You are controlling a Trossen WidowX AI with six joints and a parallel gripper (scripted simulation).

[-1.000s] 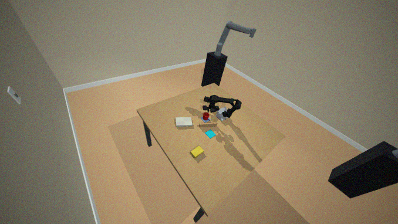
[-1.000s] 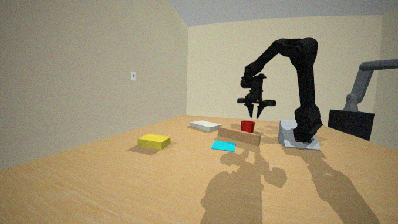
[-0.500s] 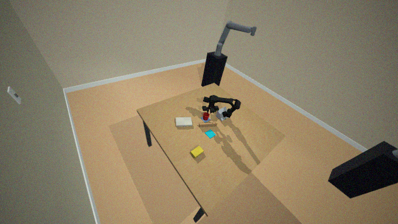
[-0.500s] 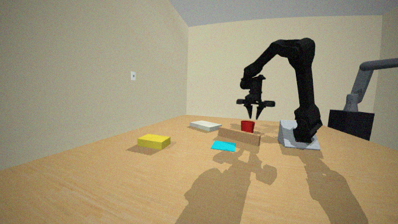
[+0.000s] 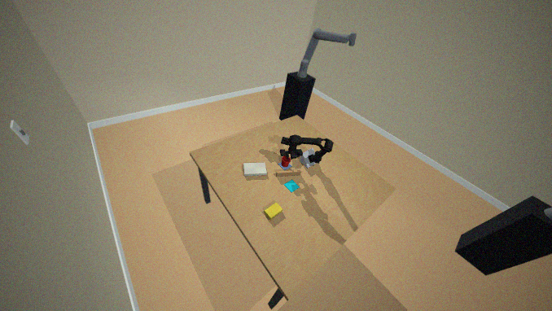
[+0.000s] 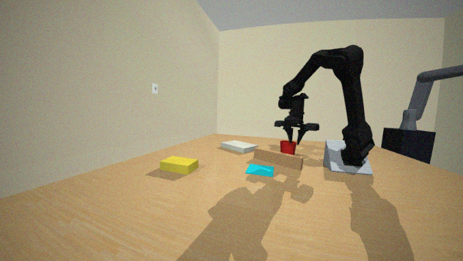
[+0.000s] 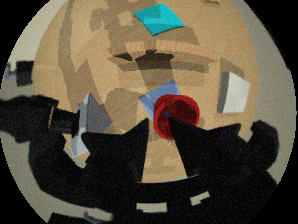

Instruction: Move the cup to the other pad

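My gripper tip is 3 cm short of the red cup, 2 cm to the left of it and 3 cm above it. From my gripper tip the other things lie so: pale blue pad 2 cm ahead, 1 cm to the right, 8 cm below; then brown block 8 cm ahead, 9 cm to the left, 5 cm below; then cyan pad 13 cm ahead, 19 cm to the left, 8 cm below.
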